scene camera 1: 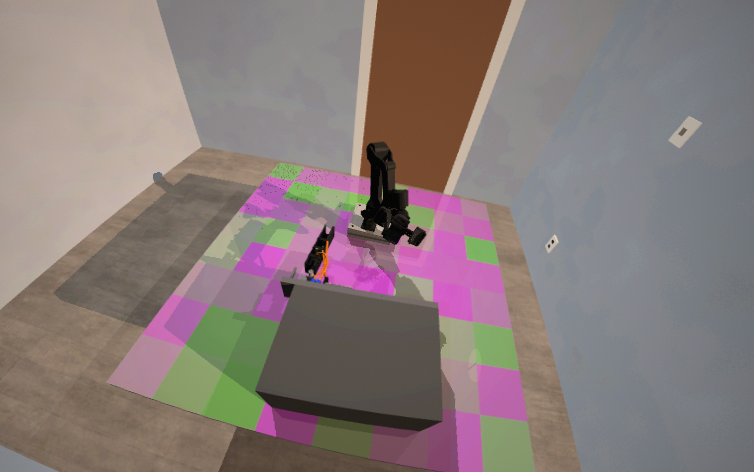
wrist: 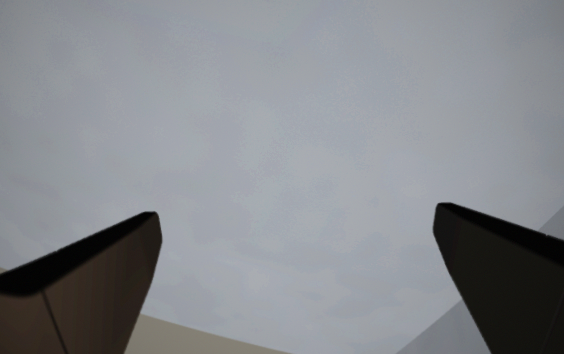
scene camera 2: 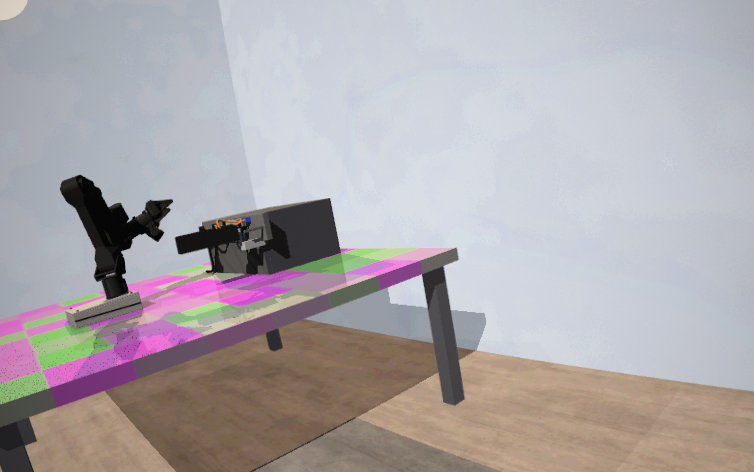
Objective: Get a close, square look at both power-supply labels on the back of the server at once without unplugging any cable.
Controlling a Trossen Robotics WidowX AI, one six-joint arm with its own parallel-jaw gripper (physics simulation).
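Frame: origin at the arm's base, x ahead, y left, z up, level; metres.
Where they show: gripper, fingertip midpoint: (scene camera 1: 398,236) (wrist: 298,222) (scene camera 2: 171,204); arm's base, origin of the base link: (scene camera 1: 368,225) (scene camera 2: 117,295).
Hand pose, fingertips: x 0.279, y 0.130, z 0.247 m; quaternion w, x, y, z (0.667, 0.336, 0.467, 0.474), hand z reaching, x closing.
Each offset is from my fingertips to the top centre of the thing. "spot": to the spot under its first point.
The server is a dark grey box (scene camera 1: 356,350) (scene camera 2: 303,239) on the table. Its back, facing the arm, carries a black hinged arm-like piece {spot: 0.065 m ahead, 0.250 m right, 0.098 m down} (scene camera 1: 318,253) (scene camera 2: 204,239) that sticks out, with orange cables (scene camera 1: 326,261) (scene camera 2: 225,223) and blue connectors {spot: 0.175 m ahead, 0.219 m right, 0.096 m down} (scene camera 1: 316,281) (scene camera 2: 246,220). The power-supply labels cannot be made out in the scene views and do not show in the wrist view. My gripper (scene camera 1: 420,236) (scene camera 2: 169,205) (wrist: 298,222) is open and empty, raised above the table and apart from the server's back. The wrist view looks past the fingers at a pale blue-grey surface.
The arm's light base (scene camera 1: 368,237) (scene camera 2: 105,310) stands on the pink and green checkered table (scene camera 1: 222,333) (scene camera 2: 356,295), behind the server in scene camera 1. A brown door (scene camera 1: 434,83) and walls surround the table. The black piece projects from one side of the server's back.
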